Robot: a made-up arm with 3 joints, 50 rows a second.
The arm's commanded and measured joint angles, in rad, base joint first. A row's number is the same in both.
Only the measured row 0 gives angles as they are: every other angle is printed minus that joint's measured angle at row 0.
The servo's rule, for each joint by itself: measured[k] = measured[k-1] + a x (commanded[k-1-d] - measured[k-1]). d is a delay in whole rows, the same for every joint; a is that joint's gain. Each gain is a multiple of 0.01, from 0.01 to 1. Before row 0 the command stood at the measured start. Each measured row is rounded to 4 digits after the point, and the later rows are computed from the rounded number. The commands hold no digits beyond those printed.
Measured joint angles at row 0:
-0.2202 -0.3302 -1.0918
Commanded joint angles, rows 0 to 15:
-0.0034 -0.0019 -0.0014
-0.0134 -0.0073 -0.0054
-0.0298 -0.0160 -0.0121
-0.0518 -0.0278 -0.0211
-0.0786 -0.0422 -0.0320
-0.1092 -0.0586 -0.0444
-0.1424 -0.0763 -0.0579
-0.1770 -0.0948 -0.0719
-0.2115 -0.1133 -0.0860
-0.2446 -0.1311 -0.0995
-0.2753 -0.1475 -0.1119
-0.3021 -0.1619 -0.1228
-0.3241 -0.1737 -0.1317
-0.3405 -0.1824 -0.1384
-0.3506 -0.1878 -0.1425
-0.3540 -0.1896 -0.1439
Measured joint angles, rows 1 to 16:
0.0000 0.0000 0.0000
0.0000 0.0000 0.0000
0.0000 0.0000 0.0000
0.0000 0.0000 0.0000
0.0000 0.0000 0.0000
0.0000 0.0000 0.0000
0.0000 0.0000 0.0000
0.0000 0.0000 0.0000
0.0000 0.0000 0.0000
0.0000 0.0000 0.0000
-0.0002 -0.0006 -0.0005
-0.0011 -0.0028 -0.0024
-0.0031 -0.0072 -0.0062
-0.0065 -0.0140 -0.0120
-0.0115 -0.0233 -0.0198
-0.0183 -0.0349 -0.0294
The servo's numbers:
d 10
a 0.07 0.33 0.39

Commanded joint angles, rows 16 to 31:
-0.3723 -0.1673 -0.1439
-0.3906 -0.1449 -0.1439
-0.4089 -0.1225 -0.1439
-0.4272 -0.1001 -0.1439
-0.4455 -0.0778 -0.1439
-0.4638 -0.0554 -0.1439
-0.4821 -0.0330 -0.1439
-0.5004 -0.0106 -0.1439
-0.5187 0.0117 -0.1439
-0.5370 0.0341 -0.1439
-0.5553 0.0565 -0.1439
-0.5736 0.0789 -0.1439
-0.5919 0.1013 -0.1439
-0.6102 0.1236 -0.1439
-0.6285 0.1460 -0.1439
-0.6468 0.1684 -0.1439
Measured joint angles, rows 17 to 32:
-0.0270 -0.0486 -0.0405
-0.0375 -0.0638 -0.0527
-0.0497 -0.0801 -0.0657
-0.0633 -0.0969 -0.0789
-0.0781 -0.1136 -0.0918
-0.0938 -0.1295 -0.1039
-0.1099 -0.1441 -0.1147
-0.1260 -0.1567 -0.1239
-0.1417 -0.1670 -0.1312
-0.1566 -0.1745 -0.1362
-0.1717 -0.1721 -0.1392
-0.1870 -0.1631 -0.1410
-0.2025 -0.1497 -0.1421
-0.2182 -0.1333 -0.1428
-0.2341 -0.1150 -0.1432
-0.2502 -0.0953 -0.1435

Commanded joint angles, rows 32 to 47:
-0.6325 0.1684 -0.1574
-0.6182 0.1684 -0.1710
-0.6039 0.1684 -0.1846
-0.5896 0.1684 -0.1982
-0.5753 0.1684 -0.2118
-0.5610 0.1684 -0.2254
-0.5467 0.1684 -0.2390
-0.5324 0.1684 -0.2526
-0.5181 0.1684 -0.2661
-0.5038 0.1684 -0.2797
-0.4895 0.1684 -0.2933
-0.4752 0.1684 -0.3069
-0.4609 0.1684 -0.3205
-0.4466 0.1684 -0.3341
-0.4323 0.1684 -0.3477
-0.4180 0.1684 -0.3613
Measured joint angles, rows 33 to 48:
-0.2664 -0.0747 -0.1437
-0.2828 -0.0535 -0.1438
-0.2993 -0.0320 -0.1438
-0.3159 -0.0102 -0.1438
-0.3327 0.0118 -0.1438
-0.3496 0.0339 -0.1438
-0.3666 0.0561 -0.1438
-0.3837 0.0784 -0.1438
-0.4008 0.1007 -0.1438
-0.4180 0.1230 -0.1438
-0.4330 0.1380 -0.1491
-0.4460 0.1480 -0.1576
-0.4571 0.1547 -0.1681
-0.4664 0.1592 -0.1798
-0.4740 0.1622 -0.1923
-0.4801 0.1642 -0.2052

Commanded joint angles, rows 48 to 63:
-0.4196 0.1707 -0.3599
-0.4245 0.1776 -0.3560
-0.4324 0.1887 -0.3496
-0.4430 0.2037 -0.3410
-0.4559 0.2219 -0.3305
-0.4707 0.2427 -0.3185
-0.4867 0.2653 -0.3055
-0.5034 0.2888 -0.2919
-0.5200 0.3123 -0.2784
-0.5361 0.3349 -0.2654
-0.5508 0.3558 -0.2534
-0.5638 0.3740 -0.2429
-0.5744 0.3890 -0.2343
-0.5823 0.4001 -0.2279
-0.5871 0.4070 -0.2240
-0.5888 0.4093 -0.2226
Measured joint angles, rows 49 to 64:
-0.4848 0.1656 -0.2184
-0.4881 0.1665 -0.2317
-0.4902 0.1671 -0.2451
-0.4912 0.1675 -0.2586
-0.4911 0.1678 -0.2721
-0.4900 0.1680 -0.2857
-0.4880 0.1681 -0.2993
-0.4851 0.1682 -0.3129
-0.4814 0.1683 -0.3265
-0.4770 0.1683 -0.3401
-0.4730 0.1691 -0.3478
-0.4696 0.1719 -0.3510
-0.4670 0.1774 -0.3505
-0.4653 0.1861 -0.3468
-0.4646 0.1979 -0.3404
-0.4650 0.2127 -0.3319

